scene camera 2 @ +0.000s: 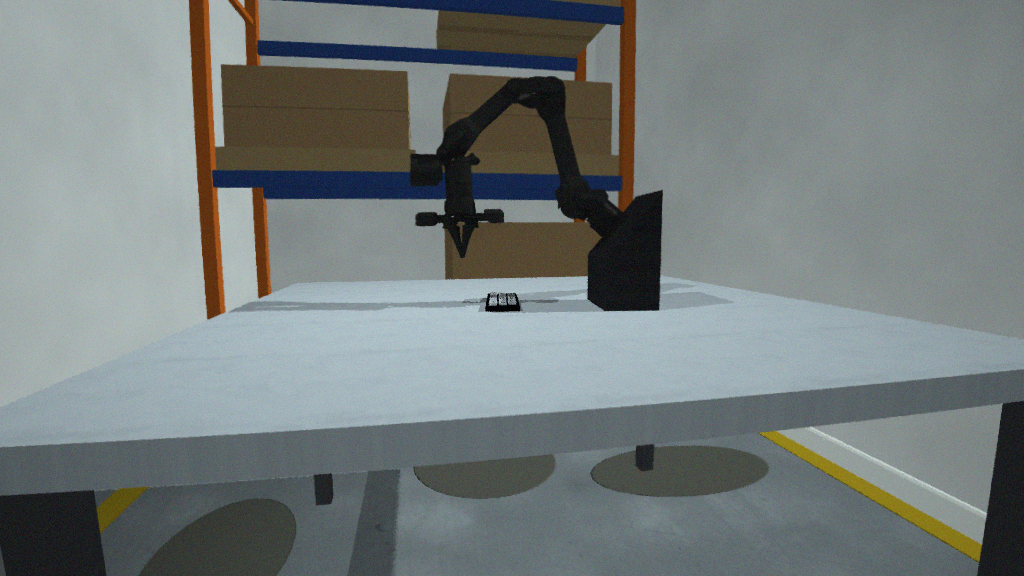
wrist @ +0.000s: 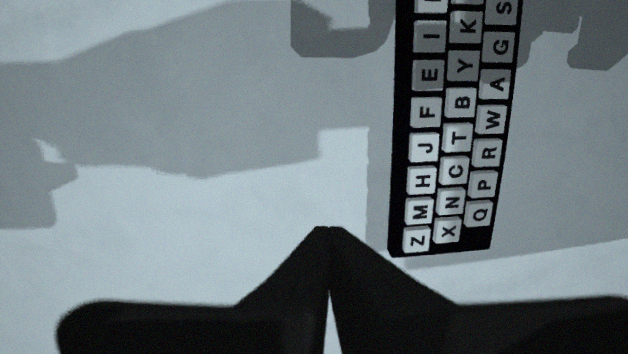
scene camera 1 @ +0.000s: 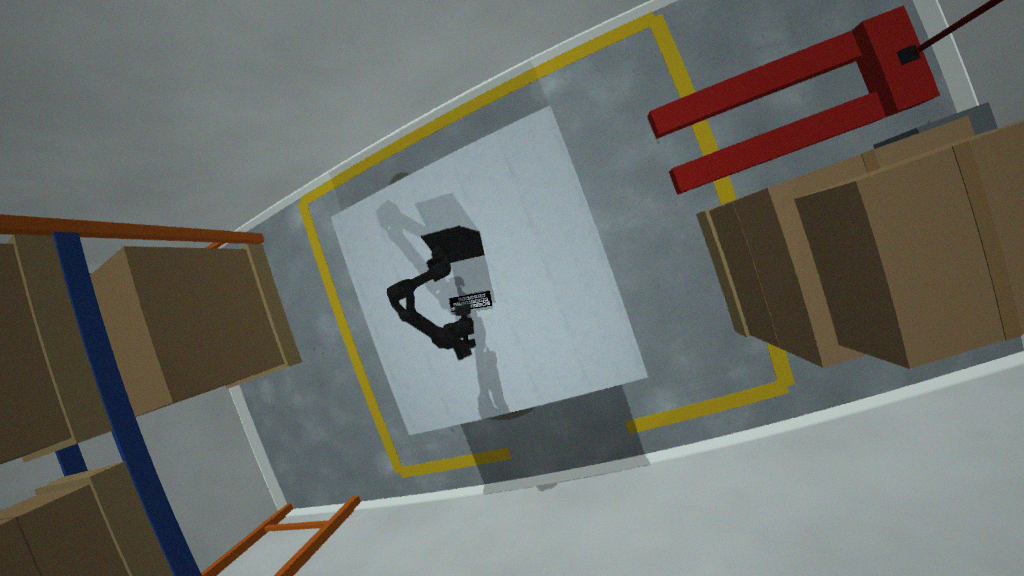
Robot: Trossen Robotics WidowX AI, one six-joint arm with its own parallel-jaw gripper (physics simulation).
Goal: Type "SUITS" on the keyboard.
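Places are measured from the arm's base along level axes (x ahead, y left, z up), in millimetres.
Pixels of known places: gripper, between the fingertips: (scene camera 2: 462,257) (wrist: 327,239) (scene camera 1: 472,322); arm's base, origin of its link: (scene camera 2: 615,226) (scene camera 1: 440,248).
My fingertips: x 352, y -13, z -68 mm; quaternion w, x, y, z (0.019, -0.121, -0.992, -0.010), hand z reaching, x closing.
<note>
For each thing: its top centre in the pictures, then the offset to it from my fingertips. Level surfaces: height alone.
- keyboard, centre of its top: (wrist: 463,94) (scene camera 2: 502,297) (scene camera 1: 469,302) 91 mm back, 16 mm right, 91 mm down
- T key, centre of its top: (wrist: 459,138) 86 mm back, 9 mm left, 91 mm down
- I key, centre of its top: (wrist: 431,36) 76 mm back, 50 mm right, 91 mm down
- S key, centre of its top: (wrist: 504,8) 119 mm back, 58 mm right, 91 mm down
- Z key, centre of its top: (wrist: 417,241) 54 mm back, 71 mm left, 91 mm down
- pale table, height of its surface: 107 mm down
The keyboard (scene camera 1: 470,300) (scene camera 2: 502,302) (wrist: 452,135) is a small black block with three rows of pale letter keys, lying flat on the table. In the wrist view its near end shows at the right, with the T key (wrist: 457,137) in the middle row, and the I key (wrist: 430,36) and the S key (wrist: 501,9) further up. The U key does not show in the wrist view. My gripper (scene camera 2: 462,255) (wrist: 327,239) is shut and empty. It hangs above the table, off the keyboard's side, and its tips appear left of the Z key (wrist: 416,240) in the wrist view.
The pale table (scene camera 1: 572,286) (scene camera 2: 458,372) carries the arm's black base (scene camera 1: 458,243) (scene camera 2: 630,257). The arm's shadows fall across the keyboard and table. A shelf rack (scene camera 1: 107,358) (scene camera 2: 206,143) with cardboard boxes, a red pallet jack (scene camera 1: 895,64) and stacked boxes (scene camera 1: 916,250) stand around the table.
</note>
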